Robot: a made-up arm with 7 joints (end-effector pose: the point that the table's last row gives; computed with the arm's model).
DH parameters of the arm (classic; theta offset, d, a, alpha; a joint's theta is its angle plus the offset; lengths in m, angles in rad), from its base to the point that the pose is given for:
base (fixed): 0.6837 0 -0.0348 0
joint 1: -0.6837 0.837 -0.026 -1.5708
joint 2: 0 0.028 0.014 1.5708
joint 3: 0 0.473 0.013 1.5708
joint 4: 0 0 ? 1.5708
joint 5: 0 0.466 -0.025 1.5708
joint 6: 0 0.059 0.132 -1.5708
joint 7: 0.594 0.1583 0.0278 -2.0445
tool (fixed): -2.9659 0.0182 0 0
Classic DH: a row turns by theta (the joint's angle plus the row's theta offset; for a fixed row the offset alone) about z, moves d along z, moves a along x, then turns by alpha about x.
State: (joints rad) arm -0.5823 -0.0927 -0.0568 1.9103 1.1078 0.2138 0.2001
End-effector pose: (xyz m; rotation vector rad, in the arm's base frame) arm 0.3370 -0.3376 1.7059 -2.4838 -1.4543 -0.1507
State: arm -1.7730 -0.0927 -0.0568 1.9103 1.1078 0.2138 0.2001
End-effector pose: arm -0.1851 -0.4771 1.7059 -2.9589 0.1945 -0.3458
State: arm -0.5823 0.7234 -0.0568 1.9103 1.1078 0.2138 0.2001
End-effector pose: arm 0.7332 -0.5985 1.0654 -1.8942 -0.9922 0.3097
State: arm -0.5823 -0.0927 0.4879 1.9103 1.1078 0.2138 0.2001
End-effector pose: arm 0.4772 -0.0618 1.7026 -2.0146 -2.0660 0.0198
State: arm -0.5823 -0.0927 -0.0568 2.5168 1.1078 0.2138 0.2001
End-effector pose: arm 0.0801 -0.1483 1.9344 2.3774 1.4847 0.4757
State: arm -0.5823 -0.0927 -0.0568 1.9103 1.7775 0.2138 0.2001
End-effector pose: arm 0.3391 -0.3698 1.6605 -1.9061 -1.6407 -0.8285
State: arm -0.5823 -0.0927 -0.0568 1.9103 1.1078 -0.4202 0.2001
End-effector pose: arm 0.2093 -0.3364 1.6992 -2.8627 -0.8669 -0.7464
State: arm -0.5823 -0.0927 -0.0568 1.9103 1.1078 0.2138 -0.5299
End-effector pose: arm 0.3268 -0.3433 1.7257 2.7098 1.0976 -0.6364
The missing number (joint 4, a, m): 0.079
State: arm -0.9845 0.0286 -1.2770 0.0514 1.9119 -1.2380 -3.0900
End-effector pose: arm -0.2368 0.0031 0.9174 0.3055 -0.7971 1.0271
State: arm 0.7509 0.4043 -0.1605 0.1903 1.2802 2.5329 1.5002
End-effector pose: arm -0.0258 0.2546 0.8426 1.1195 1.2280 0.8022
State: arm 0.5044 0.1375 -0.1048 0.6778 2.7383 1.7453 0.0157
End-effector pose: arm 0.4918 0.2829 0.9417 0.3821 -1.5936 -0.4810
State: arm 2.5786 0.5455 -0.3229 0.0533 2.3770 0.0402 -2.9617
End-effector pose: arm 0.0652 0.0765 0.6694 -1.0311 0.1495 -0.8894
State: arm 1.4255 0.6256 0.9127 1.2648 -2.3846 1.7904 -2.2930
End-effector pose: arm -0.3099 0.7136 0.8869 -0.4896 -2.2872 0.0086
